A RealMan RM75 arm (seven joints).
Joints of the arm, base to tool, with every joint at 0 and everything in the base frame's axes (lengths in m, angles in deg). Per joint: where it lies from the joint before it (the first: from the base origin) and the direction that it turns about. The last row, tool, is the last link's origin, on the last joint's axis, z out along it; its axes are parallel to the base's.
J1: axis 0 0 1 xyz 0.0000 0.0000 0.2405
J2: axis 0 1 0 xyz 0.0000 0.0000 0.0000
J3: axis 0 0 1 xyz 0.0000 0.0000 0.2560
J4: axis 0 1 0 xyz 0.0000 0.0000 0.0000
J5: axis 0 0 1 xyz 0.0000 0.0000 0.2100
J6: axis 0 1 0 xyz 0.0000 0.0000 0.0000
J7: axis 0 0 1 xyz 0.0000 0.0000 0.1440
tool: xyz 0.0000 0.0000 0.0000
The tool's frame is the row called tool.
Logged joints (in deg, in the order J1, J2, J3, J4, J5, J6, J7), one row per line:
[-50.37 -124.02 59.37 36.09 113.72 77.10 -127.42]
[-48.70 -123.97 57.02 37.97 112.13 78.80 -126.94]
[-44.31 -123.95 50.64 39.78 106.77 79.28 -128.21]
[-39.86 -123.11 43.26 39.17 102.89 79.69 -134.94]
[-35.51 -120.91 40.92 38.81 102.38 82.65 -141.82]
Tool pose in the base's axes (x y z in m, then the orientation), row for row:
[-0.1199 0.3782 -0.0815 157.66 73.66 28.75]
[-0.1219 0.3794 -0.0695 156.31 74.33 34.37]
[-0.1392 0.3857 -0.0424 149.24 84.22 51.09]
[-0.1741 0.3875 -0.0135 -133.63 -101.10 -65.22]
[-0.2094 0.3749 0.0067 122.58 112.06 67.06]
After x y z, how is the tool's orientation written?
As a rotation vector, in degrees.
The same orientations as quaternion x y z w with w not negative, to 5 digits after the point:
[0.89343 0.41742 0.16292 0.03161]
[0.88537 0.42102 0.19468 0.03086]
[0.83455 0.47096 0.28569 0.01032]
[-0.74317 -0.56226 -0.36271 0.00165]
[0.68436 0.62563 0.37440 0.00777]

